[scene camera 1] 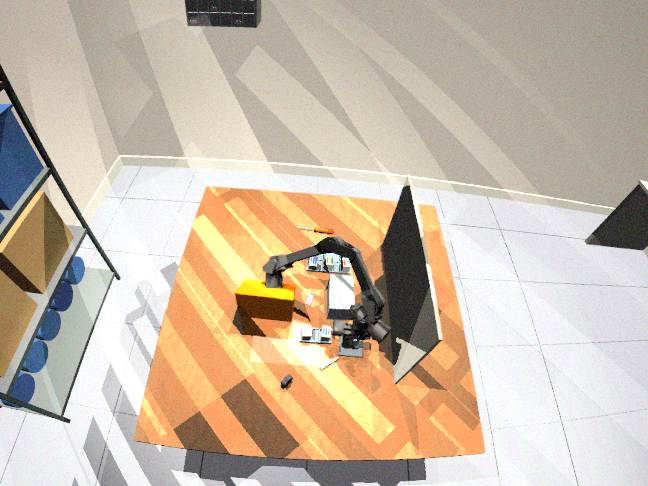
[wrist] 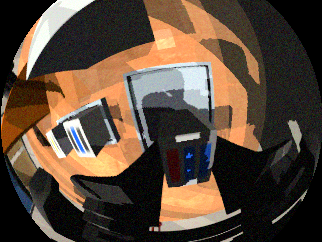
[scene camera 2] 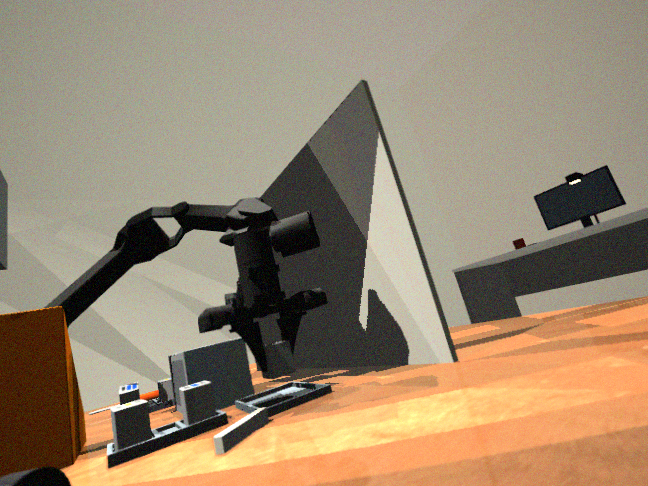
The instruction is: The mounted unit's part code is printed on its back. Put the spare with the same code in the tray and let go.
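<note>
Scene camera 2 shows my gripper (scene camera 2: 277, 368) holding a spare module (scene camera 2: 279, 358), as well as a grey tray (scene camera 2: 281, 398) and a tall panel (scene camera 2: 383, 309). In scene camera 1: the tall panel (scene camera 1: 413, 315) and a grey mounted unit (scene camera 1: 340, 291). The wrist view contains the grey tray (wrist: 188, 85) and my gripper (wrist: 182, 138).
</note>
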